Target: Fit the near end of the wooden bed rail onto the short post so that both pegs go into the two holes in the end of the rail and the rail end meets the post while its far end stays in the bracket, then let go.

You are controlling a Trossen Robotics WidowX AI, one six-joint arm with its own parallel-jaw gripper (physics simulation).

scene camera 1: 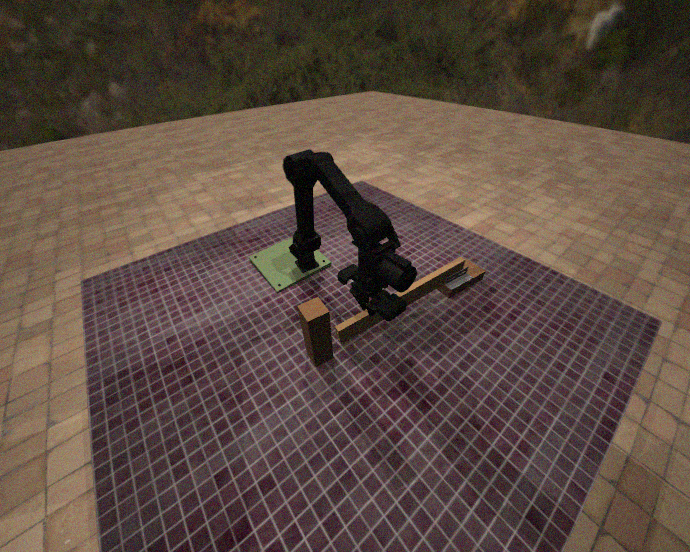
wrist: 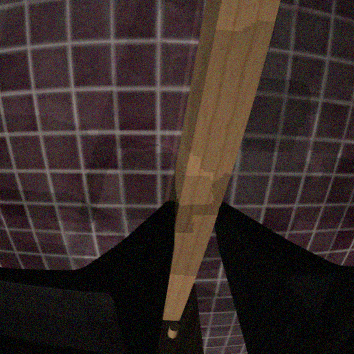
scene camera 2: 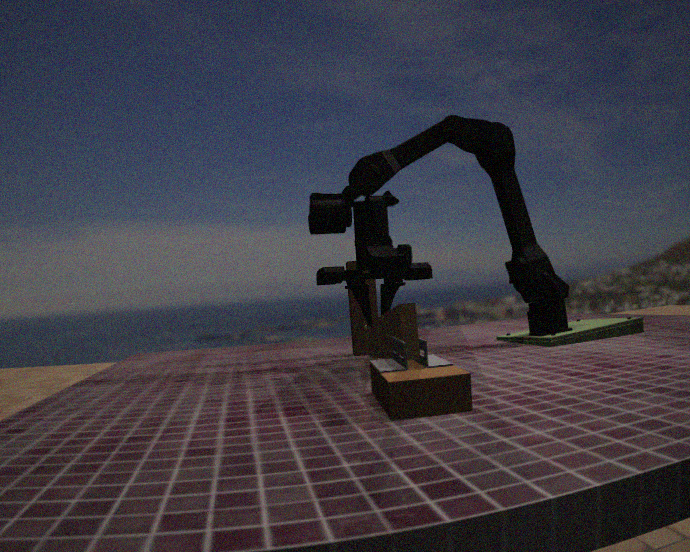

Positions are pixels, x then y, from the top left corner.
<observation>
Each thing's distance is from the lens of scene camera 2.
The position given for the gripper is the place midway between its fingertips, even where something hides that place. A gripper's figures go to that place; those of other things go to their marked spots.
gripper [scene camera 2: 377,326]: 94 cm
wooden bed rail [scene camera 2: 400,322]: 60 cm
</observation>
